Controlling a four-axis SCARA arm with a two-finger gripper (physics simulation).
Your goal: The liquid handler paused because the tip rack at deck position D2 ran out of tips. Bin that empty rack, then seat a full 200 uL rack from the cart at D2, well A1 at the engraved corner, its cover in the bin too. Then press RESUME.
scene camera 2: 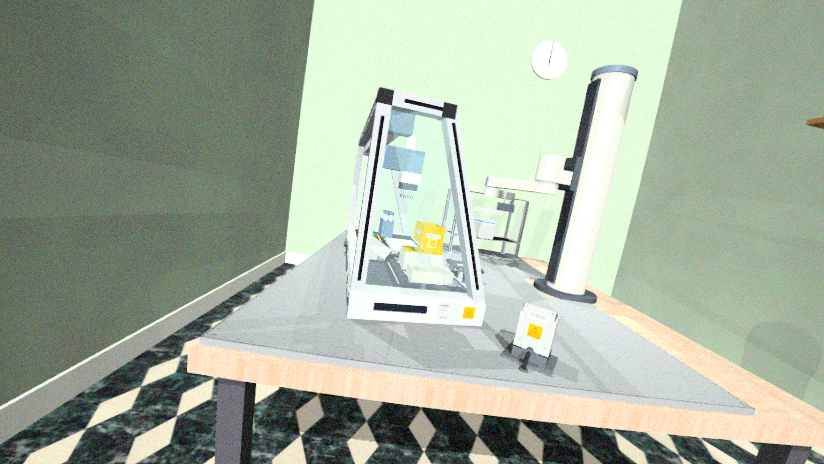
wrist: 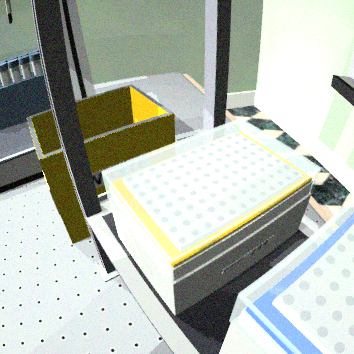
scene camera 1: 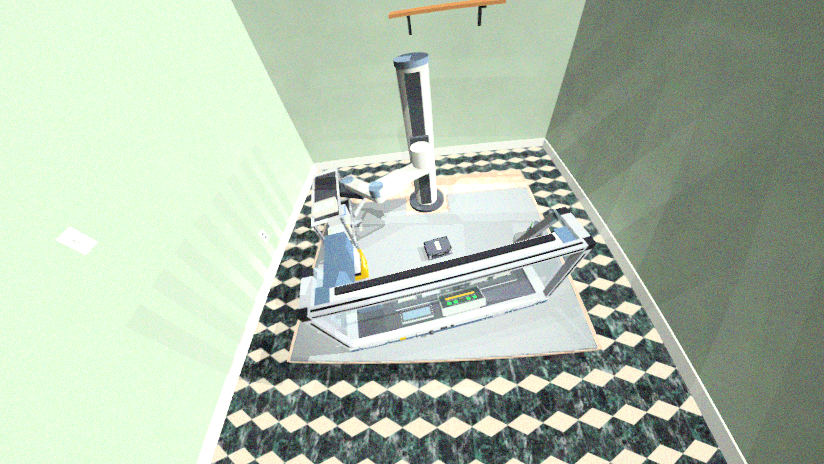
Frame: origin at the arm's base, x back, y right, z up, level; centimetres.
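Where they show: gripper, fingertip midpoint: (scene camera 2: 474,207) (wrist: 151,54); arm's base, origin of the base link: (scene camera 2: 563,292) (scene camera 1: 426,200).
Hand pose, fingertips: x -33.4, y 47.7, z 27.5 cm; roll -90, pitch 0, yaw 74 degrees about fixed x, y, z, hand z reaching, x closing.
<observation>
Each offset is from my fingertips to the top centre of the thing. "spot": to the spot under its first point.
My gripper (scene camera 2: 505,208) is open and empty at the end of the arm, by the cart. Its fingers do not show in the wrist view. A white tip rack {dy +4.8, dx -3.9, dz -9.2 cm} (wrist: 215,195) with a yellow band and clear cover sits on the cart (wrist: 69,125) (scene camera 2: 521,224), tips showing through the cover; its front marking is unreadable. A blue-banded covered rack {spot: dy +3.2, dx +7.9, dz -5.9 cm} (wrist: 320,305) is partly visible at lower right. The yellow bin {dy -2.5, dx -23.0, dz -12.7 cm} (wrist: 135,140) (scene camera 2: 429,236) (scene camera 1: 362,266) stands behind the cart post in the wrist view. The liquid handler (scene camera 1: 449,265) (scene camera 2: 403,296) holds pale labware; D2, its corner and RESUME cannot be made out.
The arm's column (scene camera 1: 414,115) (scene camera 2: 599,184) stands at the table's rear edge. A dark box {dy -52.5, dx -11.9, dz -20.7 cm} (scene camera 1: 438,246) lies behind the handler. A white device {dy -110.3, dx -7.5, dz -13.5 cm} (scene camera 2: 536,331) with a yellow label stands near the table end. A blue tube block {spot: dy -16.0, dx -43.4, dz -16.1 cm} (wrist: 20,100) is at the wrist view's left.
</observation>
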